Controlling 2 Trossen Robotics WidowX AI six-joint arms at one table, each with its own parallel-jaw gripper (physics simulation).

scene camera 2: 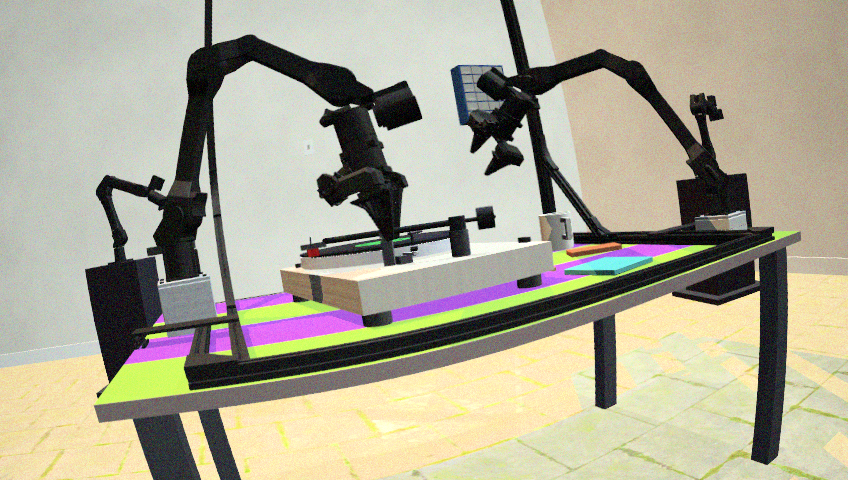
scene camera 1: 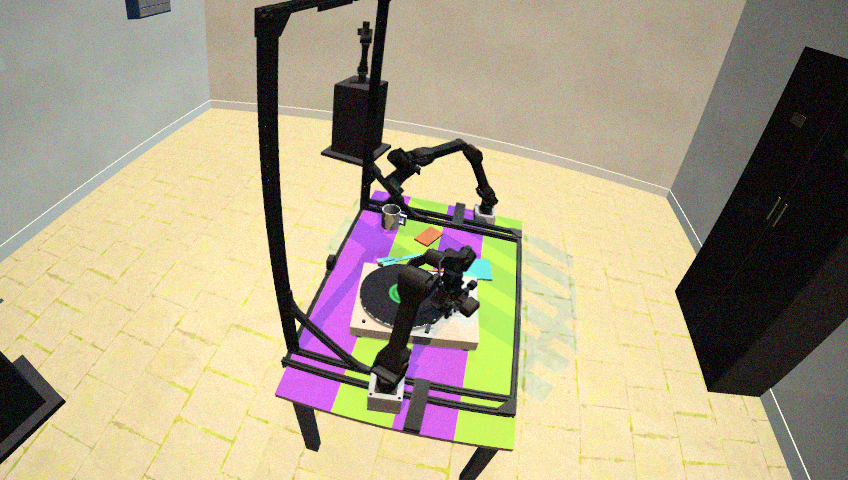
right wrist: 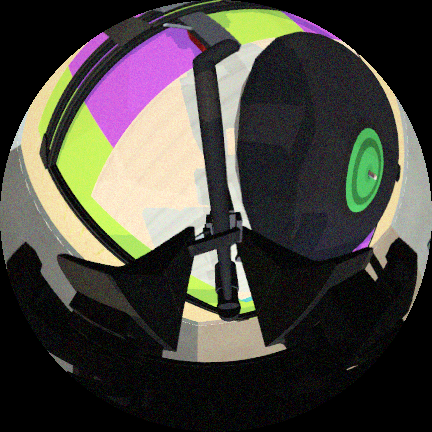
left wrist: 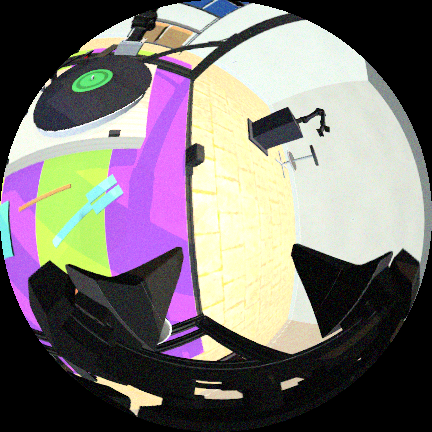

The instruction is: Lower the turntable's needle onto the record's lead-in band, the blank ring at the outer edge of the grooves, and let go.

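Places are measured from the left arm's base along level axes (x ahead, y left, z up), in metres.
Pixels of known places: left gripper, fingertip midpoint: [scene camera 2: 478, 163] [scene camera 1: 370, 198] [left wrist: 239, 252]; right gripper, fingertip midpoint: [scene camera 2: 393, 239] [scene camera 1: 451, 309] [right wrist: 215, 232]; left arm's base, origin of the base link: [scene camera 2: 720, 213] [scene camera 1: 485, 210]; right arm's base, origin of the base link: [scene camera 2: 182, 278] [scene camera 1: 386, 384].
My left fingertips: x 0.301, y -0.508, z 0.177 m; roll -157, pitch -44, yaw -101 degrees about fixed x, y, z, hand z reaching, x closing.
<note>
For each thing: its top centre in the pictures, then the offset to it from my left fingertips. "spot": a spot on its surface instead.
- black record, middle of its top: [right wrist: 368, 172] [scene camera 2: 382, 242] [left wrist: 91, 78] [scene camera 1: 403, 293] 0.133 m down, 0.348 m ahead, 0.178 m left
- black tonearm, middle of its top: [right wrist: 226, 269] [scene camera 2: 392, 219] [scene camera 1: 452, 302] 0.095 m down, 0.397 m ahead, 0.340 m left
- headshell, surface spot: [right wrist: 217, 51] spot: 0.108 m down, 0.481 m ahead, 0.280 m left
- red part, surface spot: [right wrist: 196, 41] [scene camera 2: 314, 251] spot: 0.125 m down, 0.504 m ahead, 0.275 m left
- grey mug, surface spot: [scene camera 2: 556, 230] spot: 0.178 m down, 0.121 m back, 0.108 m left
- orange block, middle of its top: [scene camera 2: 593, 247] [scene camera 1: 428, 235] 0.216 m down, 0.101 m back, 0.254 m left
- cyan flat piece, middle of its top: [scene camera 2: 609, 262] [scene camera 1: 477, 268] 0.216 m down, 0.071 m ahead, 0.461 m left
The black record [scene camera 1: 377, 297] [left wrist: 57, 107] [right wrist: 280, 150] with a green label lies on the pale turntable [scene camera 1: 416, 337] [scene camera 2: 458, 267] [right wrist: 140, 165]. My right gripper [scene camera 2: 389, 235] [right wrist: 215, 232] is shut on the black tonearm [scene camera 2: 428, 226] [right wrist: 210, 125], between its headshell and pivot. The headshell [right wrist: 217, 51], with a red part [scene camera 2: 313, 252] [right wrist: 196, 41], appears outside the record's edge in the right wrist view. The needle tip's height and contact cannot be told. My left gripper [scene camera 2: 482, 159] [left wrist: 239, 252] is open and empty, high above the table, away from the turntable.
A grey mug [scene camera 1: 390, 217] [scene camera 2: 556, 230] stands beyond the turntable. An orange block [scene camera 1: 427, 236] [scene camera 2: 593, 249], a cyan flat piece [scene camera 1: 480, 269] [scene camera 2: 609, 265] and cyan strips [scene camera 1: 395, 260] [left wrist: 75, 222] lie near it. A black frame post [scene camera 1: 270, 178] rises at the table's edge.
</note>
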